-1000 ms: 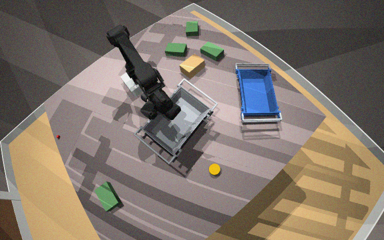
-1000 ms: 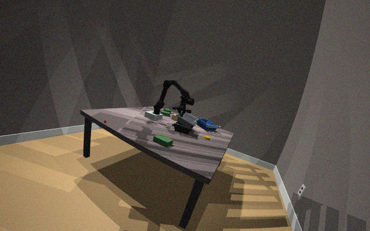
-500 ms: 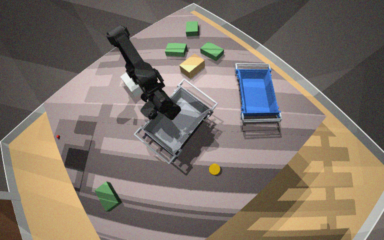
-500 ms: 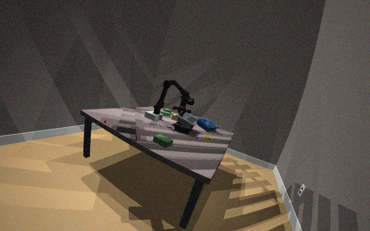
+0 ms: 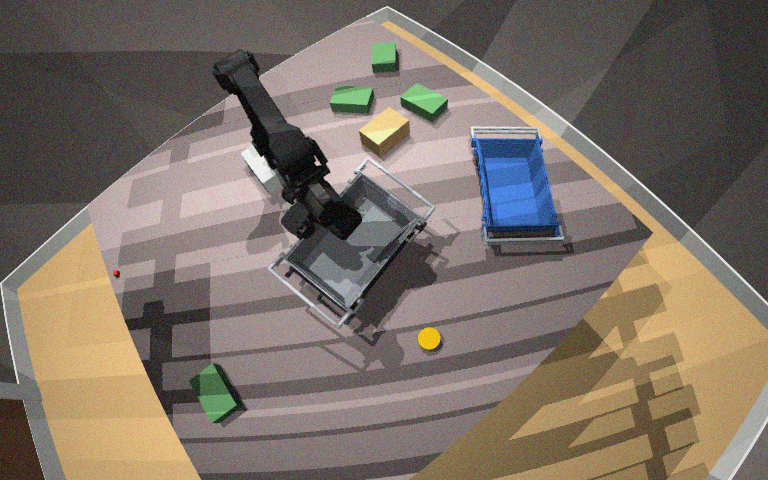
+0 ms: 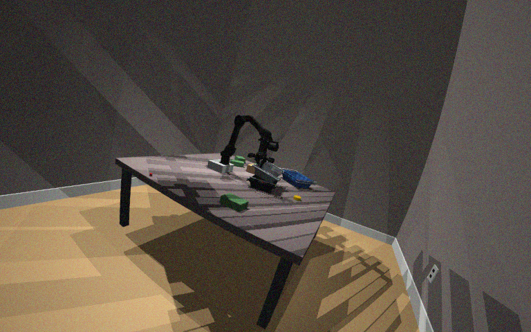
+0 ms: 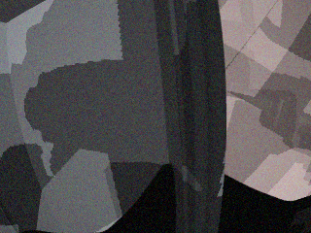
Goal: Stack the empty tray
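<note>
Right now the grey tray is 7 cm ahead of my gripper tip, 2 cm to the left of it and 1 cm above it. The rest, counted from my gripper tip: yellow disc 32 cm ahead, 4 cm to the left, 10 cm below; then orange block 21 cm behind, 28 cm to the left, 8 cm below.
</note>
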